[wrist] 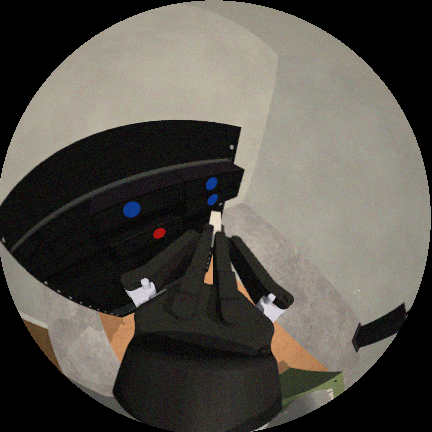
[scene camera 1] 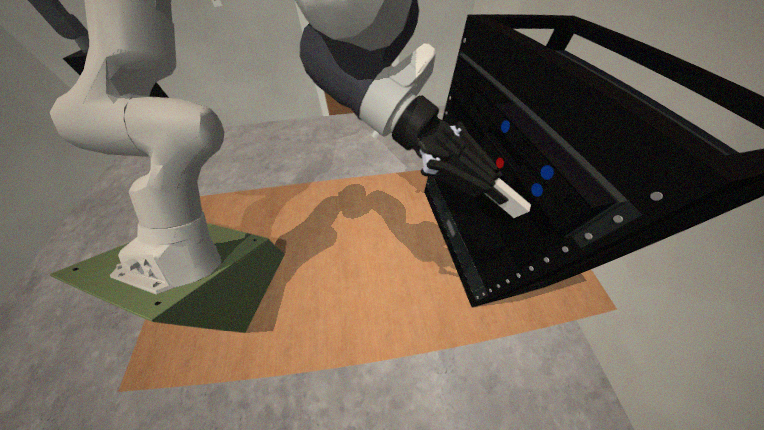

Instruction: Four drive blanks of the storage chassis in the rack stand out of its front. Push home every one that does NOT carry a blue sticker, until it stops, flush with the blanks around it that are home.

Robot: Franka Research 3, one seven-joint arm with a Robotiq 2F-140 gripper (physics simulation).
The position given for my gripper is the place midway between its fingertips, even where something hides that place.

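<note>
My gripper (scene camera 1: 522, 211) is there in the scene, and it's there again, the same gripper (wrist: 214, 218), from the wrist. There's a black rack (scene camera 1: 607, 170) too, and I can see that rack (wrist: 107, 203) from the wrist as well.
</note>
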